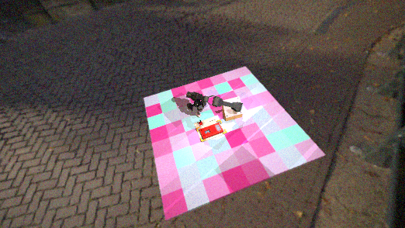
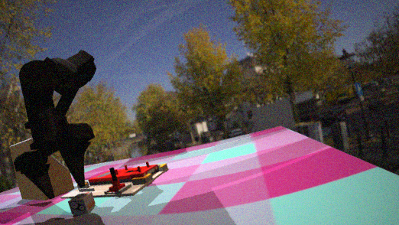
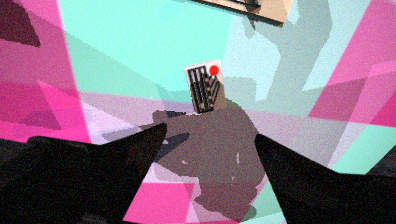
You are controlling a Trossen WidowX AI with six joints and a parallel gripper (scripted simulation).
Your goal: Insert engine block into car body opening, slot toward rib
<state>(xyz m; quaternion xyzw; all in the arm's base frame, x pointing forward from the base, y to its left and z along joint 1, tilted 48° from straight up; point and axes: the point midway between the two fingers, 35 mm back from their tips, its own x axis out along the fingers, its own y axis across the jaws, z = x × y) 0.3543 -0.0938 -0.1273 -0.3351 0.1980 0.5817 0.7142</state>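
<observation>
My gripper tip is now 40 mm above the engine block, 30 mm to the right of it and 10 mm past it.
</observation>
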